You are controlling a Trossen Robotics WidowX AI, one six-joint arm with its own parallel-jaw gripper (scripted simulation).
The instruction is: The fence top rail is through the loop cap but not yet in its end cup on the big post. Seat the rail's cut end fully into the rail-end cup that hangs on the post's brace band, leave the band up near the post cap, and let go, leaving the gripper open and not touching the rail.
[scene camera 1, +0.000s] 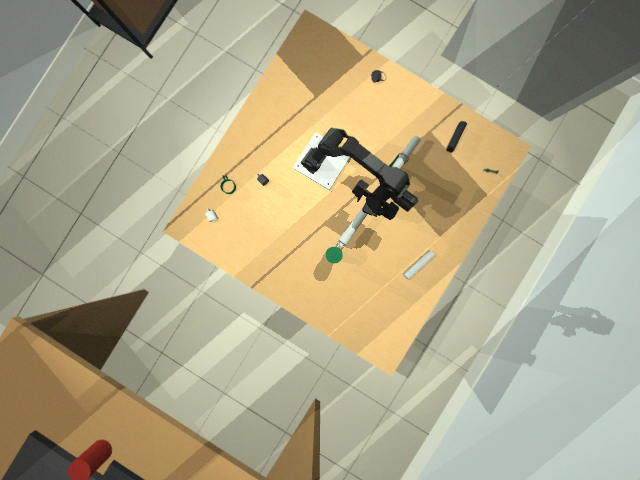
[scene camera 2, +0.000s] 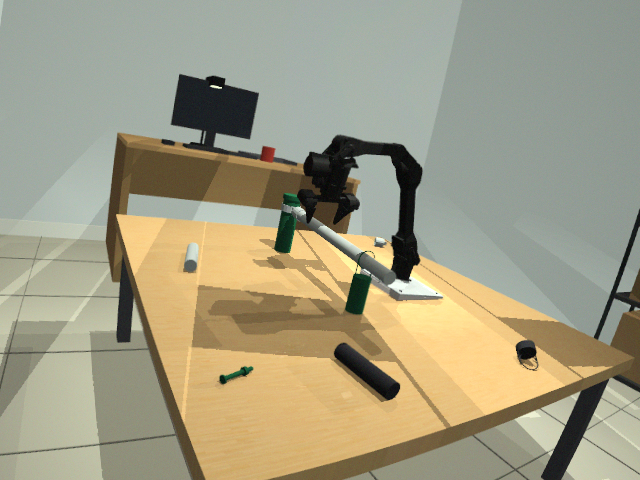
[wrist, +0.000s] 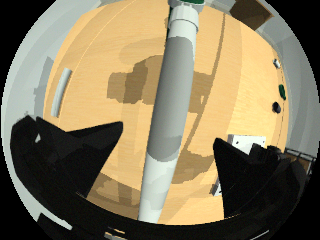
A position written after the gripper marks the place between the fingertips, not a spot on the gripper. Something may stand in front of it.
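Note:
Visible: a black cylinder (scene camera 2: 386, 386), a green post (scene camera 2: 360, 285), a green post (scene camera 2: 287, 223) and a top rail (scene camera 2: 350, 250), the rail (wrist: 172, 101) being visible in the wrist view too. The gripper (scene camera 2: 321, 223) (scene camera 1: 366, 207) (wrist: 169, 134) is open and holds nothing.

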